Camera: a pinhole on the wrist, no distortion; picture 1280 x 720 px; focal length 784.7 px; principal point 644.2 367.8 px. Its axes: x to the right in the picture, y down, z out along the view. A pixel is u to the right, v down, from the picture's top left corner.
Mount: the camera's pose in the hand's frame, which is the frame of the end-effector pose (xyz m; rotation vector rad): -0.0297 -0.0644 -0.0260 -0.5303 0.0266 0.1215
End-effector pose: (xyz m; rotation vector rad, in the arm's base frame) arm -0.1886 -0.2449 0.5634 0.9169 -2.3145 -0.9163
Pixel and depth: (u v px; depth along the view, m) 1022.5 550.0 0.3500
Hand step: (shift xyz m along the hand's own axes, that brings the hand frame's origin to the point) 0.1257 0.2006 0.2254
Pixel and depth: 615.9 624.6 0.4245
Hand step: -0.0645 0.2676 0.2711
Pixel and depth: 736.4 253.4 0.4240
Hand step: 0.0247 0.1027 0.3680
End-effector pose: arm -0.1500 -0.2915 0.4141 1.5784 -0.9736 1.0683
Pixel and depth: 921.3 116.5 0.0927
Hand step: 0.0059 -0.0393 0.0670
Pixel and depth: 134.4 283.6 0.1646
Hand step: -0.1347 -0.0078 0.1309
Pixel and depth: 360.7 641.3 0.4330
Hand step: -0.2061 0.2668 0.2804
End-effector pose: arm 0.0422 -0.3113 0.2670 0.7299 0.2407 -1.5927
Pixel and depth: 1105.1 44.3 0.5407
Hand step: 0.3095 0.0530 0.5344
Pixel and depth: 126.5 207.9 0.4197
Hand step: -0.2966 0.0447 0.3947
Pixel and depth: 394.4 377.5 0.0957
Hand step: -0.0607 -0.0183 0.0577
